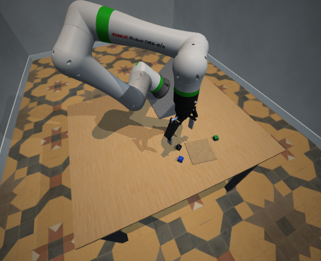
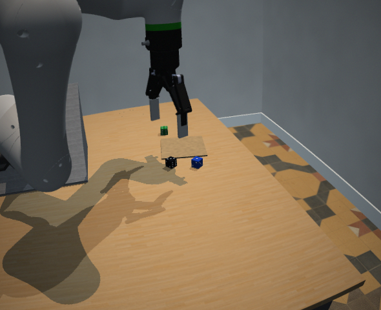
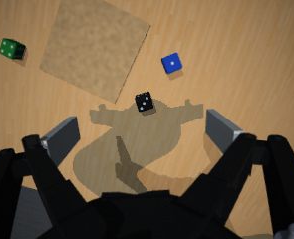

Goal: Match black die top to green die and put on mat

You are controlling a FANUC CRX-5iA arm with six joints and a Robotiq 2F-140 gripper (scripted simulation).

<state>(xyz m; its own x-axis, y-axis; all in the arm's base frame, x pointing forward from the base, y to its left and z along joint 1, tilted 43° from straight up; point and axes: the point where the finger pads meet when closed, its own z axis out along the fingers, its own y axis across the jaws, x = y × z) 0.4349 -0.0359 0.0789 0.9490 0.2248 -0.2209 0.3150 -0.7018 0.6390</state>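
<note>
My hand is 12 cm above the black die. Also, from my hand: green die (23 cm to the left, 12 cm below, 3 cm ahead); tan mat (13 cm below, 10 cm to the left, 6 cm ahead); blue die (12 cm below, 7 cm ahead, 3 cm to the right).
</note>
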